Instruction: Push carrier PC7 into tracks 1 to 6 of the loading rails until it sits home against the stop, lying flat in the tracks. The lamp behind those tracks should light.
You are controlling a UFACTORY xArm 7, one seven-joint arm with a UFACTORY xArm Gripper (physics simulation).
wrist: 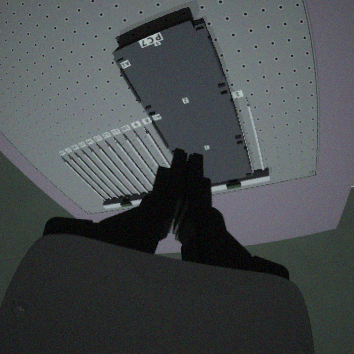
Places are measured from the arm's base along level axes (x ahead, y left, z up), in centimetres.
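Where they show: gripper, fingertip midpoint: [182,170].
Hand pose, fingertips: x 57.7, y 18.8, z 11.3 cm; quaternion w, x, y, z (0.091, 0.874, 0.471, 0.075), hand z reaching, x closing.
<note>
Each offset is from my fingertips to the top centre of the thing. "*": to the spot under its first point. Level surfaces: height alone.
Carrier PC7 @[dx +11.8, dy -3.5, dz -18.9 cm] [172,85], a dark grey slab with white labels and a black bar across its far end, lies over the right part of the loading rails @[* dx +18.0, dy +5.9, dz -21.5 cm] [256,137]. One pale track strip shows along its right side, and several bare tracks show to its left. Its near end is at or very close to the black and white stop @[* dx +27.7, dy +6.0, dz -20.6 cm] [262,175]; whether it touches is not clear. A small dark green block @[* dx +28.2, dy -0.2, dz -19.9 cm] [233,184] behind the stop looks unlit. My gripper [182,170] is shut and empty, in front of the carrier's near left part in the view, partly hiding the stop.
A grey perforated board @[dz -21.9 cm] [290,100] lies around and under the rails, with a mauve border [320,200] beyond its edge. A second dark green block @[* dx +29.8, dy -26.8, dz -19.8 cm] [126,203] sits at the stop's left part. Dark green floor [25,200] shows at the lower left.
</note>
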